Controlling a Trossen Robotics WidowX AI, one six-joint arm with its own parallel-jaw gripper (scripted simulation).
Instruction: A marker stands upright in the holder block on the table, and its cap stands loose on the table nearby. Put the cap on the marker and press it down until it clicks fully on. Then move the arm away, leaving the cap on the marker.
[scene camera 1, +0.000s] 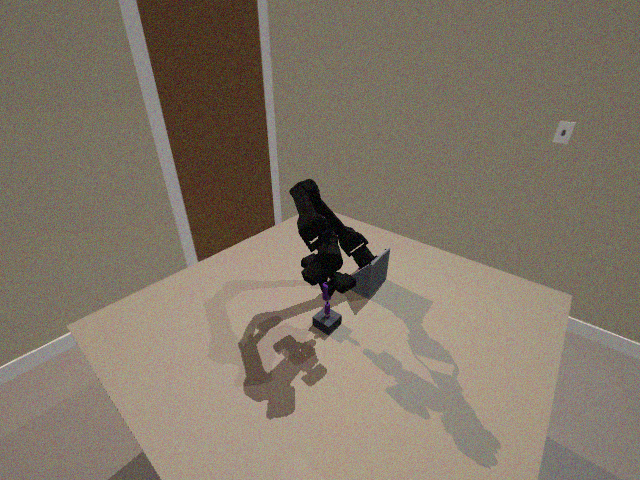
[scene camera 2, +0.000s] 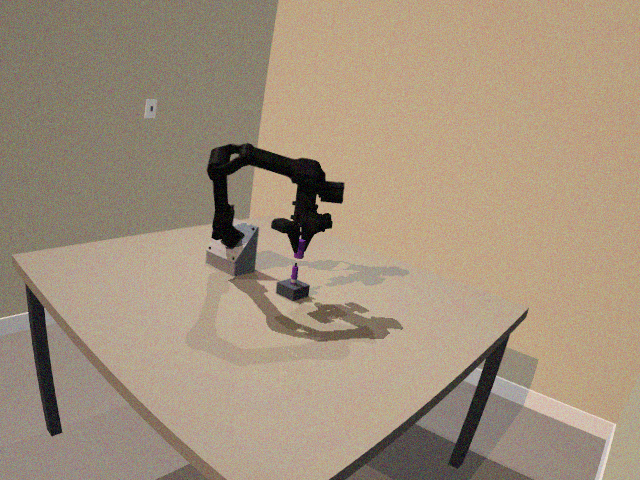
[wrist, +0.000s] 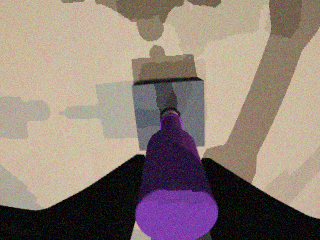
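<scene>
My gripper (scene camera 2: 299, 252) is carrying a purple cap, and you'd also find the gripper (scene camera 1: 326, 293) in scene camera 1, and the gripper (wrist: 172, 164) in the wrist view.
</scene>
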